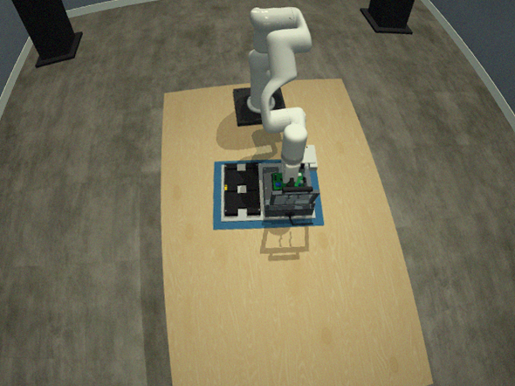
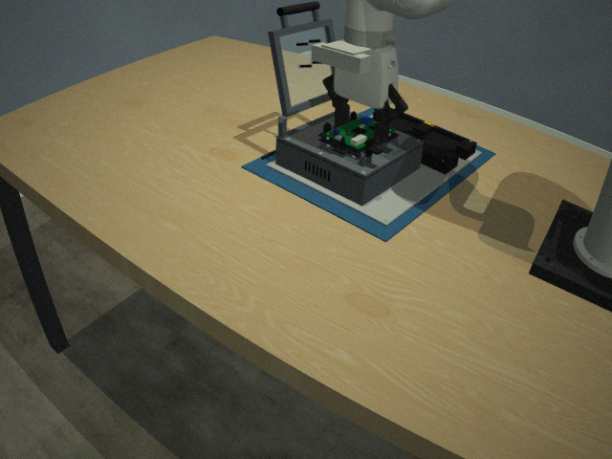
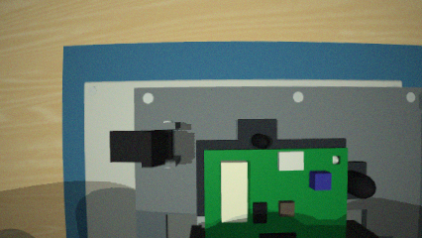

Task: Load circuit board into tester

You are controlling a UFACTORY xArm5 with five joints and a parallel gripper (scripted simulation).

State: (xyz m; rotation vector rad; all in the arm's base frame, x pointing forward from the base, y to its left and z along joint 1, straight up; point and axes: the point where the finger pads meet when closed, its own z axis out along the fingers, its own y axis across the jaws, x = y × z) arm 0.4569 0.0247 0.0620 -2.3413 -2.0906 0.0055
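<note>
Now: hand right at the green circuit board. Also, from my hand: black nest: 10 mm ahead, 10 mm to the left, 10 mm below; clear lid: 120 mm ahead, 10 mm to the right, 100 mm above.
</note>
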